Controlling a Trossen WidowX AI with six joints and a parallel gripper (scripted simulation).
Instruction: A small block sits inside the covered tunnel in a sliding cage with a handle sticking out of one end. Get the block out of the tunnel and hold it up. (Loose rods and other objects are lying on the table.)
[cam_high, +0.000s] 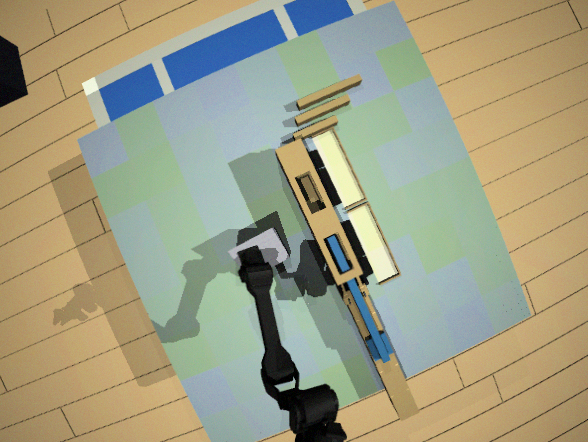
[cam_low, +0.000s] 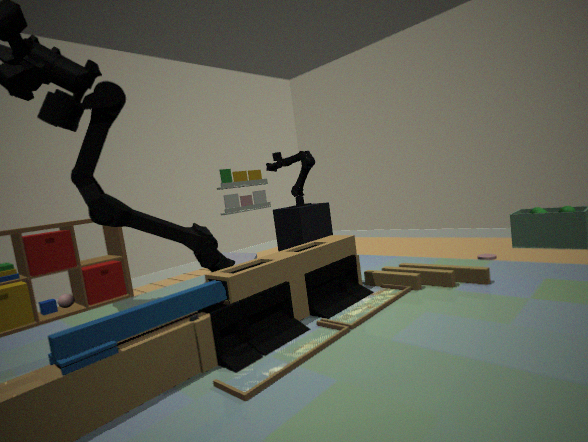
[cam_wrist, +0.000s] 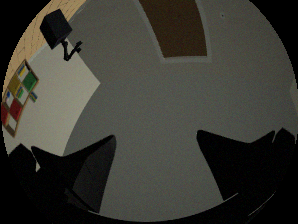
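My gripper tip is now 620 mm above the tan covered tunnel, 280 mm short of it and 260 mm to the right of it.
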